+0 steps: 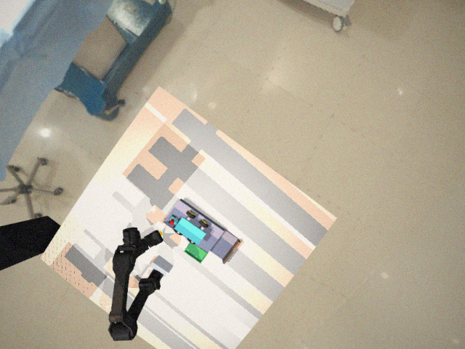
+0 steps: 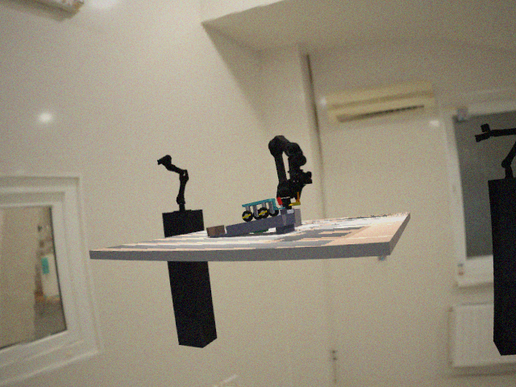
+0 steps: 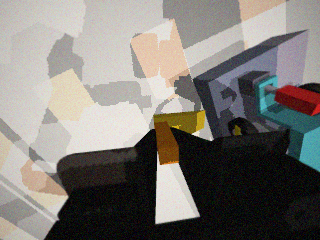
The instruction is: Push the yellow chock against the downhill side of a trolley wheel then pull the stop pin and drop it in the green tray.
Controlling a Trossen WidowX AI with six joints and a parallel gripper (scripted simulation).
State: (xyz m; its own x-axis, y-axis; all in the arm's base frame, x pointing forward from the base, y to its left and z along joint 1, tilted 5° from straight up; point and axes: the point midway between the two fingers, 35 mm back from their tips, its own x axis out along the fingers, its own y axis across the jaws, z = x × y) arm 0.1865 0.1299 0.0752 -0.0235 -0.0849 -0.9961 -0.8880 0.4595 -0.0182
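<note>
Now: gripper tip 240 mm to the left of the green tray, 160 mm above it and 20 mm short of it. From my gripper tip the other things lie so: yellow chock: 20 mm ahead, 10 mm to the right, 10 mm below; then red-headed stop pin: 140 mm ahead, 40 mm to the right, 20 mm below; then trolley: 150 mm ahead, 140 mm to the right, 40 mm below.
</note>
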